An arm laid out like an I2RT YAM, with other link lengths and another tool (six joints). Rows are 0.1 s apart.
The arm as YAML. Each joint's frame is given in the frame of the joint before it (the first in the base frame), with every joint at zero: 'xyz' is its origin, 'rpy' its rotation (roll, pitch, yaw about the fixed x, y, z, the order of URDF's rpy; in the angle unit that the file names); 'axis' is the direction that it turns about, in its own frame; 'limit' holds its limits. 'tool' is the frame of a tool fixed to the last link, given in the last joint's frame.
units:
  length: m
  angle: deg
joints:
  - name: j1
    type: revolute
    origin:
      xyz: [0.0, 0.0, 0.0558]
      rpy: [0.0, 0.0, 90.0]
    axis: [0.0, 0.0, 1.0]
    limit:
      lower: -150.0
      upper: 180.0
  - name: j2
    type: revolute
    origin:
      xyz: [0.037, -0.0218, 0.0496]
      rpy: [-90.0, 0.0, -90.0]
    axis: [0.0, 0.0, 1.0]
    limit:
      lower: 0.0
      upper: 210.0
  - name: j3
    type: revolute
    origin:
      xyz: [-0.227, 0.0, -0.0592]
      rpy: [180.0, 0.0, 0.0]
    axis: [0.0, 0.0, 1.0]
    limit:
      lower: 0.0
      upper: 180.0
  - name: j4
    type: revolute
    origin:
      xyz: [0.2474, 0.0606, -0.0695]
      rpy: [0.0, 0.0, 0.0]
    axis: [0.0, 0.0, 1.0]
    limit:
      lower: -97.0
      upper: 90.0
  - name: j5
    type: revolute
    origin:
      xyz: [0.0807, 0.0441, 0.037]
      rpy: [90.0, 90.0, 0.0]
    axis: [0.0, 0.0, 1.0]
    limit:
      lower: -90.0
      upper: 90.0
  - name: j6
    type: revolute
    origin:
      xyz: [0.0, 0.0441, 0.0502]
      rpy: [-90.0, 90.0, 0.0]
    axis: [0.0, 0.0, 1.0]
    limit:
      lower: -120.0
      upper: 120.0
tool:
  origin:
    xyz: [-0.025, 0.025, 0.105]
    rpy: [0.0, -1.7, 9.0]
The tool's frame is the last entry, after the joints.
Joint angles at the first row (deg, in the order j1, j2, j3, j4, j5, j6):
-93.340 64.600 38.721 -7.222 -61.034 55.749
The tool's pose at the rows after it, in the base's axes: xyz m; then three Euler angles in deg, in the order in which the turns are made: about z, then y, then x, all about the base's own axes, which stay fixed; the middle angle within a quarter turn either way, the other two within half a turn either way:
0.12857, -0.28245, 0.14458, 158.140, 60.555, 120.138
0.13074, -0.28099, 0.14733, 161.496, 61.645, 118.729
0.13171, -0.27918, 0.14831, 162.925, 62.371, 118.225
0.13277, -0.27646, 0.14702, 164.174, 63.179, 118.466
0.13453, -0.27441, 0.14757, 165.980, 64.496, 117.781
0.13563, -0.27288, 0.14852, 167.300, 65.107, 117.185
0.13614, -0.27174, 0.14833, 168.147, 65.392, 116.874
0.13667, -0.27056, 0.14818, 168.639, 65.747, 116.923
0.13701, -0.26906, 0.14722, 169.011, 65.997, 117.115
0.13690, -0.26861, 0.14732, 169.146, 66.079, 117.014
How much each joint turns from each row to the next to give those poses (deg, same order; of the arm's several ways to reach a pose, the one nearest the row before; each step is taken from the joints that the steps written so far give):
-0.088 0.006 -0.301 1.434 -0.894 0.931
0.000 -0.006 -0.483 1.718 -1.095 3.252
-0.057 -0.093 -0.304 0.545 -0.774 1.283
-0.036 0.168 -0.345 0.035 -0.818 1.029
0.005 0.319 -0.407 1.208 -1.316 1.647
0.044 -0.128 -0.361 0.773 -0.580 1.295
0.004 -0.112 -0.372 0.513 -0.283 0.803
0.020 0.019 -0.120 0.021 -0.332 0.433
-0.002 -0.054 -0.254 -0.082 -0.243 0.286
-0.055 -0.093 -0.086 0.016 -0.132 0.055

